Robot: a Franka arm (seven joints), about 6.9 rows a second.
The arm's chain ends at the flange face. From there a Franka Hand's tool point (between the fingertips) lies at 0.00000 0.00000 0.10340 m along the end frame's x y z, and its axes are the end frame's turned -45 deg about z.
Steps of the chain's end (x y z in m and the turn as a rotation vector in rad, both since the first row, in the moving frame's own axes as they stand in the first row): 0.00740 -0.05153 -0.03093 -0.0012 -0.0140 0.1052; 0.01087 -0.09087 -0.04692 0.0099 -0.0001 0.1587; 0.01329 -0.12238 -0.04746 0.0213 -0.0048 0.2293; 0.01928 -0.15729 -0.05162 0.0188 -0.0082 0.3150; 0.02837 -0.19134 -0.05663 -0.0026 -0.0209 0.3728; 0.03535 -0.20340 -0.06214 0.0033 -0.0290 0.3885; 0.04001 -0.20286 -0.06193 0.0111 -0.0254 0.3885
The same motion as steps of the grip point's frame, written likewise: 0.04061 -0.03220 -0.03094 0.0091 -0.0107 0.1052; 0.07271 -0.05724 -0.04693 0.0071 0.0069 0.1587; 0.09735 -0.07889 -0.04748 0.0185 0.0117 0.2293; 0.12592 -0.09941 -0.05164 0.0191 0.0075 0.3150; 0.15393 -0.11686 -0.05665 0.0129 -0.0166 0.3728; 0.16744 -0.12149 -0.06218 0.0228 -0.0182 0.3885; 0.17123 -0.11795 -0.06197 0.0258 -0.0101 0.3885
